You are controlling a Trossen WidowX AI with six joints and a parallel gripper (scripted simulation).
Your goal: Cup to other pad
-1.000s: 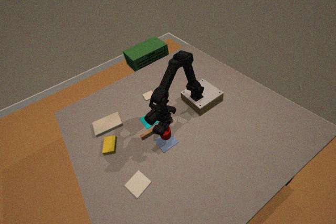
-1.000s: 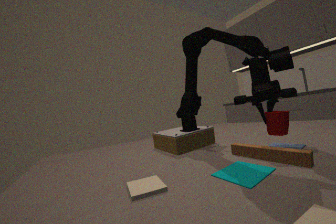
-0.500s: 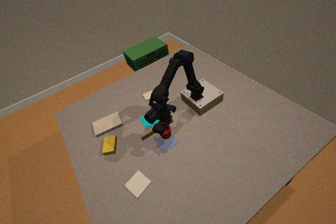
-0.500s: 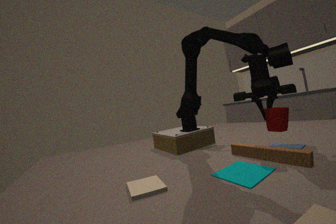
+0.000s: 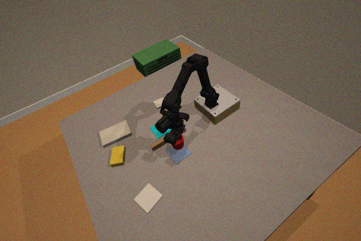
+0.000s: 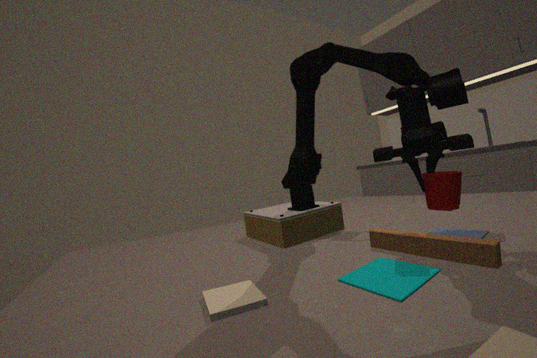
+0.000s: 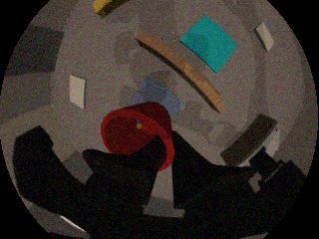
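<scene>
Now: the marble 3 cm ahead of my gripper tip, 3 cm to the left of it and 2 cm below it. From my gripper tip the other things lie so: wooden bar (3 cm ahead, 9 cm to the right, 9 cm below); red cup (3 cm ahead, 2 cm to the left); blue pad (3 cm ahead, 2 cm to the left, 10 cm below).
</scene>
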